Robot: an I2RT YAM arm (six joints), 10 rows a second.
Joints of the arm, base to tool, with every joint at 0 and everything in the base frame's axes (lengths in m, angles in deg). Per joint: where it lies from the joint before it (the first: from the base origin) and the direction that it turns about. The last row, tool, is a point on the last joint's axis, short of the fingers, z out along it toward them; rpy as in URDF.
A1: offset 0 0 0.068 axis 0 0 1
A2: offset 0.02 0.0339 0.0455 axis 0 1 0
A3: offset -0.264 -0.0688 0 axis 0 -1 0
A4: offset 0.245 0.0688 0.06 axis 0 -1 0
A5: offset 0.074 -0.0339 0.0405 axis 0 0 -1
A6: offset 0.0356 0 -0.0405 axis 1 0 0
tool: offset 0 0 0 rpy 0 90 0
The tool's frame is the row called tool.
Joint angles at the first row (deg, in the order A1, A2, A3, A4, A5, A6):
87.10 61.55 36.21 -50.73 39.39 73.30
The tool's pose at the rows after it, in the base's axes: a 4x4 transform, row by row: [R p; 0 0 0 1], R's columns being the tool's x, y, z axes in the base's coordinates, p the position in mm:
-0.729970 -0.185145 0.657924 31.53; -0.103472 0.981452 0.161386 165.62; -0.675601 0.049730 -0.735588 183.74; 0 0 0 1
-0.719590 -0.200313 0.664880 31.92; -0.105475 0.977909 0.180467 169.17; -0.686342 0.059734 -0.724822 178.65; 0 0 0 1
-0.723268 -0.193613 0.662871 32.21; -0.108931 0.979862 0.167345 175.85; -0.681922 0.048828 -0.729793 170.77; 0 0 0 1
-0.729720 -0.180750 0.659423 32.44; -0.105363 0.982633 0.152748 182.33; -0.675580 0.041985 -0.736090 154.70; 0 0 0 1
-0.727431 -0.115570 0.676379 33.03; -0.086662 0.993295 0.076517 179.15; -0.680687 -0.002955 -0.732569 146.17; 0 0 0 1
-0.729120 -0.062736 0.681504 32.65; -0.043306 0.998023 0.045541 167.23; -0.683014 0.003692 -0.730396 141.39; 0 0 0 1
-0.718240 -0.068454 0.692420 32.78; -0.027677 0.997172 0.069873 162.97; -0.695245 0.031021 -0.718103 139.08; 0 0 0 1
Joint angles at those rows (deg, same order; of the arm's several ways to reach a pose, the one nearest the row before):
87.10 62.41 33.48 -46.26 40.46 72.04
87.10 63.15 32.42 -42.83 40.91 70.72
87.10 66.27 32.31 -40.67 40.81 71.28
87.10 70.50 30.96 -36.28 40.61 72.35
87.10 73.33 30.91 -38.98 42.19 77.07
87.10 71.86 28.80 -40.70 42.71 81.14
87.10 70.14 26.95 -38.51 43.47 80.58

